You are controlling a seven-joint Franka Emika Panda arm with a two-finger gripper.
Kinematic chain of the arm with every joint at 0, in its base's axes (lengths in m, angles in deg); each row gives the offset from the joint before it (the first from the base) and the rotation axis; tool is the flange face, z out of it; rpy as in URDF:
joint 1: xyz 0 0 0.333 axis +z
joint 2: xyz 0 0 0 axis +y
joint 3: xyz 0 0 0.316 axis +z
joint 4: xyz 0.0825 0 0 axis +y
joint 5: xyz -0.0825 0 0.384 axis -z
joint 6: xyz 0 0 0 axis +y
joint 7: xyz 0.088 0 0 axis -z
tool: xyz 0 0 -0.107 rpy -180 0 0
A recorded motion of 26 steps. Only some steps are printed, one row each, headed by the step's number.
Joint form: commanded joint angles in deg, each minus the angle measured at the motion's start. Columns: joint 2, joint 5, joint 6, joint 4, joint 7, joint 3, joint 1.
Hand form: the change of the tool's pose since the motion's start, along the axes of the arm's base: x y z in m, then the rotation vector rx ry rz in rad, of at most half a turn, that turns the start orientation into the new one. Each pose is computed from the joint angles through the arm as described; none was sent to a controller.
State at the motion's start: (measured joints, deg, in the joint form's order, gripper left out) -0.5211 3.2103 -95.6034 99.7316 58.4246 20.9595 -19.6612
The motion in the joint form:
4: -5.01 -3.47 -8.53 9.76 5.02 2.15 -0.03
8: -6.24 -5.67 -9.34 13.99 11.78 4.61 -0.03
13: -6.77 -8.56 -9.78 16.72 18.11 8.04 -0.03
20: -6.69 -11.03 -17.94 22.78 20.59 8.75 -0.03
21: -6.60 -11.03 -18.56 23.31 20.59 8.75 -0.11
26: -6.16 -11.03 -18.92 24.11 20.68 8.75 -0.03
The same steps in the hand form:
4: -0.0204 0.0311 -0.0253 0.0248 -0.0621 -0.0596
8: -0.0346 0.0566 -0.0501 0.0385 -0.0223 -0.1494
13: -0.0474 0.0905 -0.0695 0.0598 0.0168 -0.2202
20: -0.0518 0.0951 -0.1081 0.0983 -0.0093 -0.2796
21: -0.0521 0.0938 -0.1122 0.0984 -0.0096 -0.2822
26: -0.0537 0.0934 -0.1215 0.0971 0.0051 -0.2843

